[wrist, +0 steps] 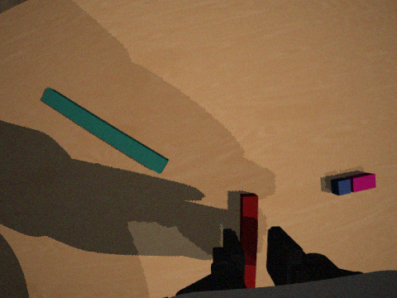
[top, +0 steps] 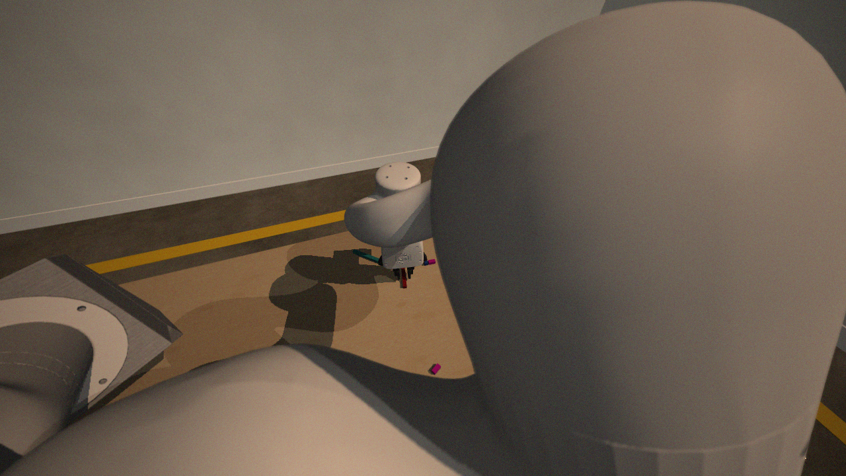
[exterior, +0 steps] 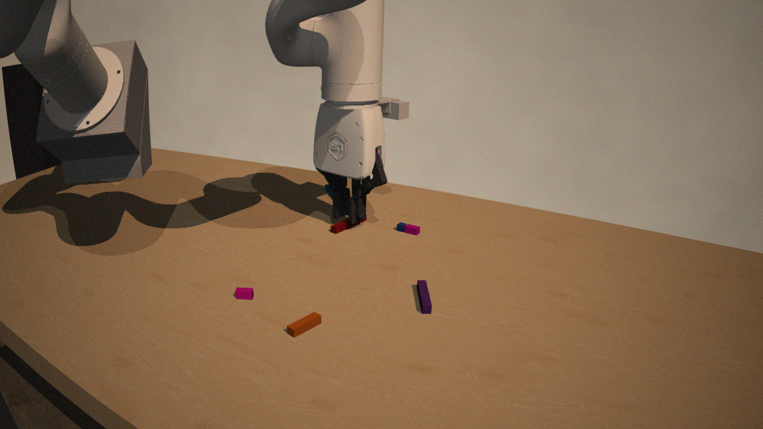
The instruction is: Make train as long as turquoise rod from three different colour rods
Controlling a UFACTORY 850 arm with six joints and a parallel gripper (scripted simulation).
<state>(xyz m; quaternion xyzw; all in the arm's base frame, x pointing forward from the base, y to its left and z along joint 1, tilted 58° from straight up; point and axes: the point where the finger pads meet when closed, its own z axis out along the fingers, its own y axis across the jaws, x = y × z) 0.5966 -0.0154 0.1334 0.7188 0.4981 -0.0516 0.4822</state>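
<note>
Now: the red rod 3 cm below my hand. From my hand the other things lie so: purple rod (21 cm to the right, 11 cm ahead, 3 cm below); then turquoise rod (12 cm to the left, 4 cm behind, 3 cm below); then blue rod (8 cm ahead, 3 cm below, 1 cm to the right).
</note>
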